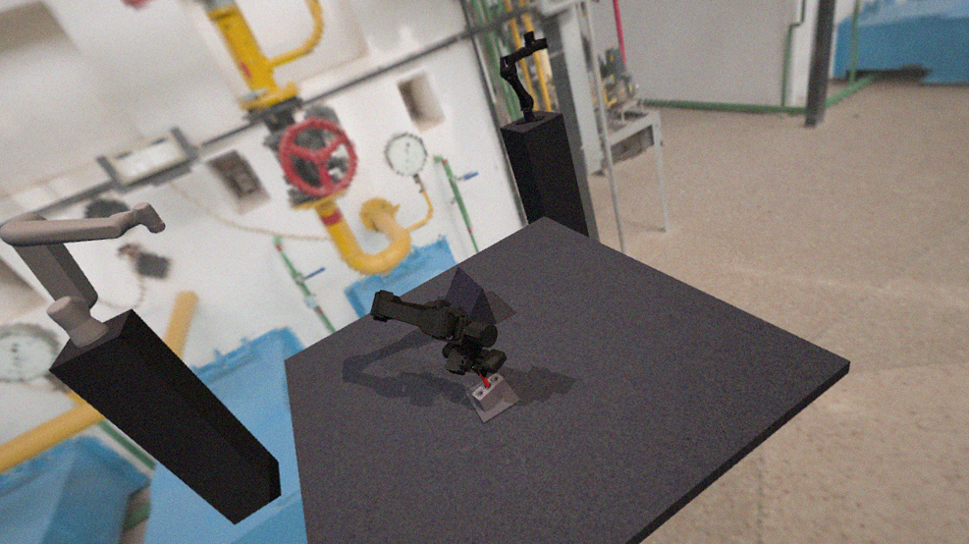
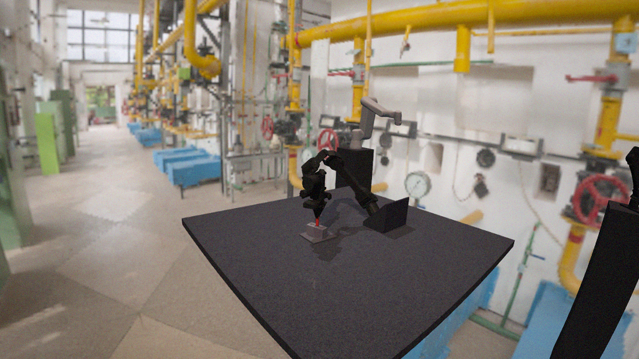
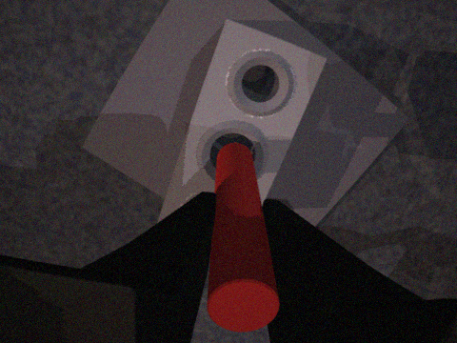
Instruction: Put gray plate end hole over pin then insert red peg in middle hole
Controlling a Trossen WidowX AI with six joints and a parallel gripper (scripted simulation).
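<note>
The gray plate lies 60 mm below my gripper tip. The rest, counted from my gripper tip: gray base (90 mm below, 10 mm to the left, 10 mm behind); red peg (right at my gripper tip).
</note>
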